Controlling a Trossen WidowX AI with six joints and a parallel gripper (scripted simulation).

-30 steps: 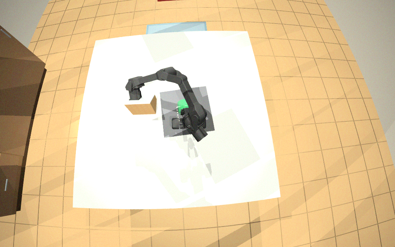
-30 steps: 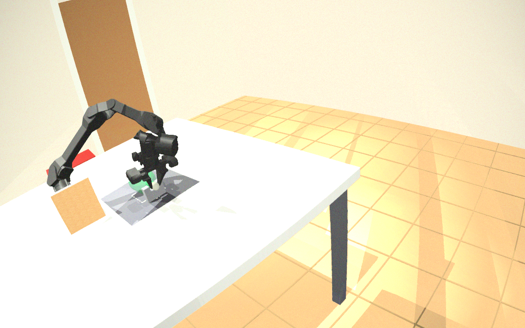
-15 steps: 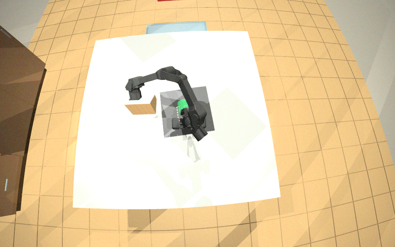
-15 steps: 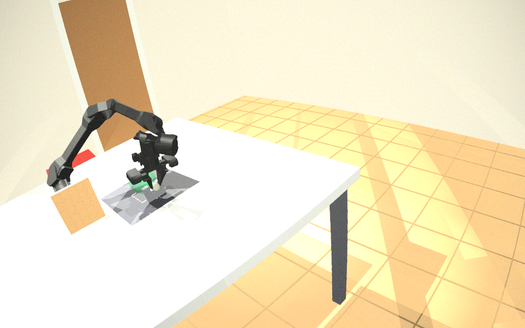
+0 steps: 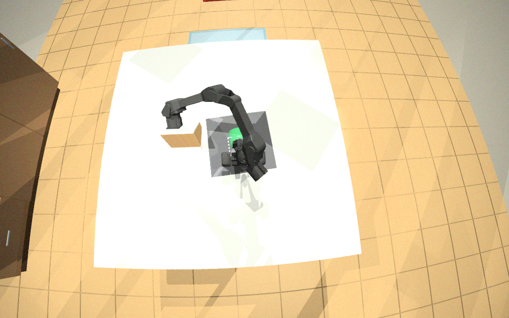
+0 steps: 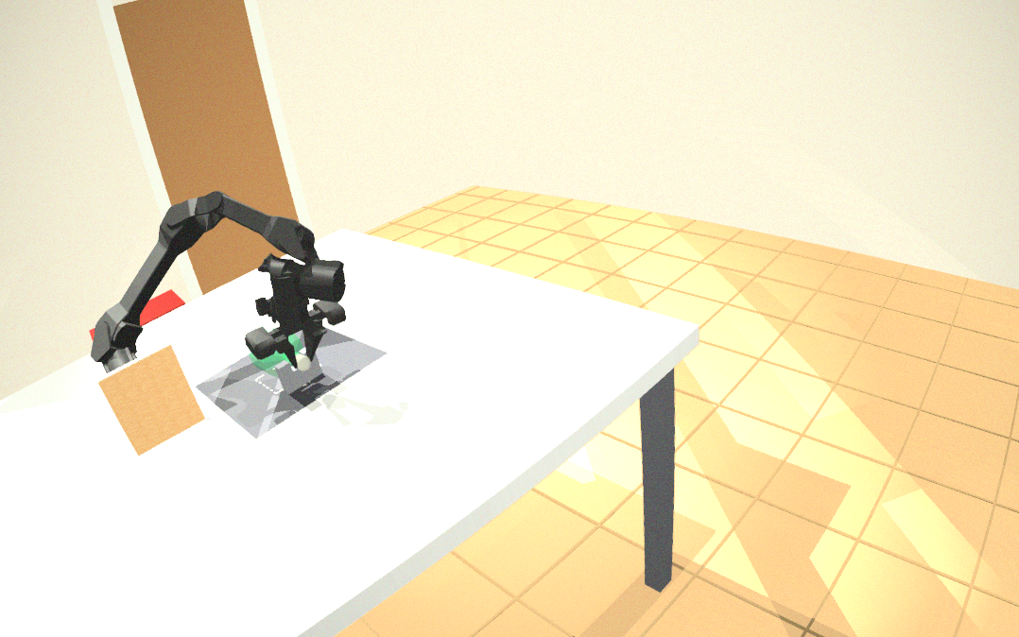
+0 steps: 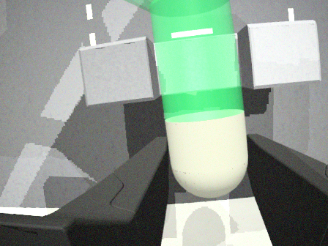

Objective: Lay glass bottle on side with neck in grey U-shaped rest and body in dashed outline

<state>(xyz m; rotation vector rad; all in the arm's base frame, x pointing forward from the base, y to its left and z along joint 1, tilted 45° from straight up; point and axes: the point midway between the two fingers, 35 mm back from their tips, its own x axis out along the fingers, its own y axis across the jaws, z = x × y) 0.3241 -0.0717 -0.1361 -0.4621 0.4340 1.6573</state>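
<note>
Right now my gripper tip is 1 cm past the green glass bottle and 5 cm to the right of it. Round my gripper tip: dark grey mat (2 cm behind, 11 cm to the left, 5 cm below).
</note>
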